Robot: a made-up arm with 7 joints.
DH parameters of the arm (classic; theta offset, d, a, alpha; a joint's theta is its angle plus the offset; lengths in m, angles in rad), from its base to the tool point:
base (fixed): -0.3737 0 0.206 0
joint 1: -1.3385 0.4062 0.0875 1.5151
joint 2: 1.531 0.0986 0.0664 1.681
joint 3: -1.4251 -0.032 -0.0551 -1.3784
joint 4: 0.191 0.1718 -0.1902 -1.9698
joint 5: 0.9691 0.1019 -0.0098 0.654
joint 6: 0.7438 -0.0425 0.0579 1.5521
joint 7: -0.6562 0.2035 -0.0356 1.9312
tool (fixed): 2.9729 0.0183 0 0
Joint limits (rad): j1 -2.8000..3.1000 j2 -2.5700..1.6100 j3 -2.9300..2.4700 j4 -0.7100..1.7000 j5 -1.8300..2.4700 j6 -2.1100..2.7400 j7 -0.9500..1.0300
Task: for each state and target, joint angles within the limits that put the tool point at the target. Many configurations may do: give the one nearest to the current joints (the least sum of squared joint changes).
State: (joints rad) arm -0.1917 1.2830 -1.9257 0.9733 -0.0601 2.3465 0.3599
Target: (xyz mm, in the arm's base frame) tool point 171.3 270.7 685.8
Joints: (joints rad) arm -0.1147 1.3858 -1.5777 0.7054 0.0681 2.4849 0.3588
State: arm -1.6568 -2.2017 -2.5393 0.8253 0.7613 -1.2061 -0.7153
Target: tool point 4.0 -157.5 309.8
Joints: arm -1.8076 -2.3593 -1.9224 0.8237 0.6521 -1.2562 -0.6713
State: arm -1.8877 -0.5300 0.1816 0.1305 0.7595 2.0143 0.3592
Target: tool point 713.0 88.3 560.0
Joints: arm -2.6153 -0.4303 0.2387 -0.3030 0.8109 2.1036 0.3340
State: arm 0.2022 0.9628 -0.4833 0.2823 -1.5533 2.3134 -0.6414
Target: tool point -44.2 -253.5 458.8
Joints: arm 1.0287 0.6891 -0.4407 0.3399 -1.6124 2.0763 -0.3690
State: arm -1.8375 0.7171 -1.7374 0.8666 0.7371 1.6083 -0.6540
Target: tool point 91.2 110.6 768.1
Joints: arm -1.7755 0.5332 -1.6841 1.1616 0.5818 1.3452 -0.6004
